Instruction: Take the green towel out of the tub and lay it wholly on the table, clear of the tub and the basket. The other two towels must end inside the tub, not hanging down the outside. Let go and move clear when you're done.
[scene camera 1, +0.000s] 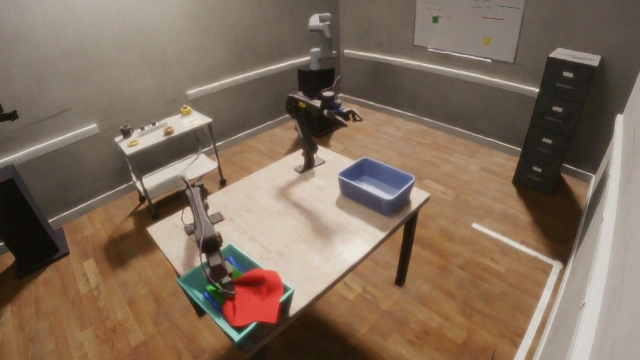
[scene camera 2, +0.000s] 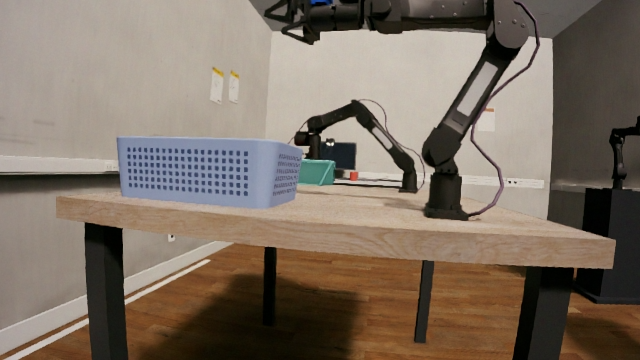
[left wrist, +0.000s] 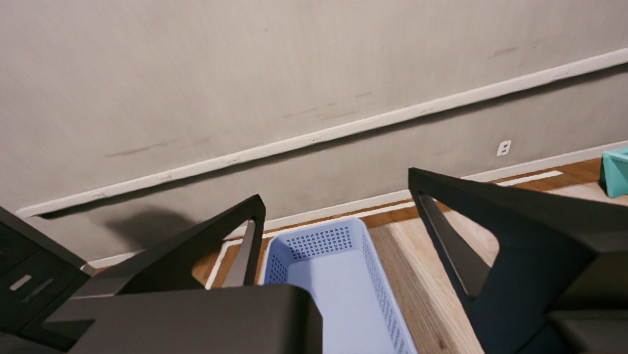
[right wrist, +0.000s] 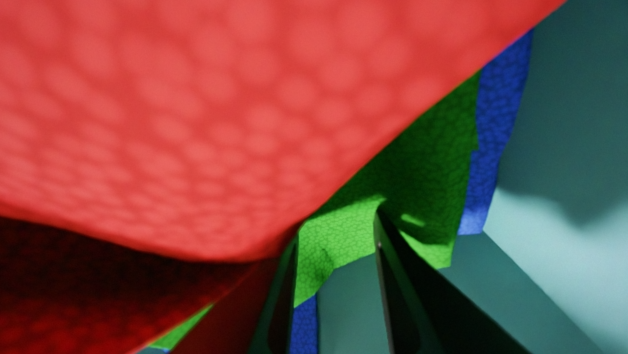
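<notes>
The teal tub (scene camera 1: 195, 280) (scene camera 2: 316, 172) (right wrist: 550, 260) stands at the table's lower left in scene camera 1. The red towel (scene camera 1: 257, 297) (right wrist: 250, 125) is heaped on top and reaches over the tub's near right rim. The green towel (scene camera 1: 216, 290) (right wrist: 425, 165) lies partly under it, above the blue towel (scene camera 1: 233, 263) (right wrist: 500, 100). My right gripper (scene camera 1: 227, 290) (right wrist: 335, 218) is down in the tub, its fingers partly open, the tips apart at a fold of green towel beside the red. My left gripper (scene camera 1: 353, 120) (scene camera 2: 275, 21) (left wrist: 329, 190) is open and empty, high up.
The blue basket (scene camera 1: 362, 195) (scene camera 2: 200, 170) (left wrist: 340, 300) stands near the table's right corner in scene camera 1. My left gripper hangs above and behind it there. The tub sits close to the edge of the table (scene camera 1: 270, 215) (scene camera 2: 350, 240). A cart stands beyond the table.
</notes>
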